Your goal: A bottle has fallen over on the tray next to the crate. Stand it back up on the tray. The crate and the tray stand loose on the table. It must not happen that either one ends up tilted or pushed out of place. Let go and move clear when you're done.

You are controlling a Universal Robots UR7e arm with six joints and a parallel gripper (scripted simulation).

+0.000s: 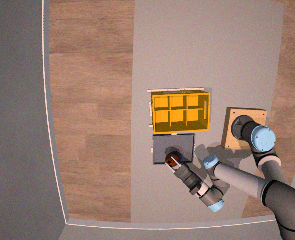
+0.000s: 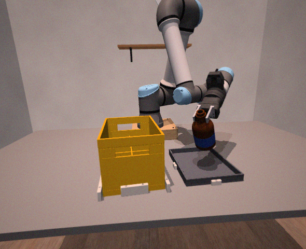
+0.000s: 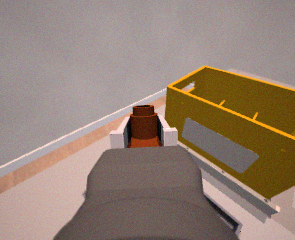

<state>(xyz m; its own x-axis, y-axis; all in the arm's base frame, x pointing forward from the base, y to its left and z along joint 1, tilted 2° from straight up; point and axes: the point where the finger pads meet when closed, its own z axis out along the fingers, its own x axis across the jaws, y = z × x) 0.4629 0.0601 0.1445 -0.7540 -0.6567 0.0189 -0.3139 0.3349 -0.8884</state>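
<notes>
Right now my hand is 1 cm past the brown bottle, 1 cm to the right of it and 5 cm above it. From my hand the other things lie so: yellow crate (8 cm behind, 23 cm to the right, 12 cm below); dark grey tray (4 cm behind, 3 cm to the left, 19 cm below).
</notes>
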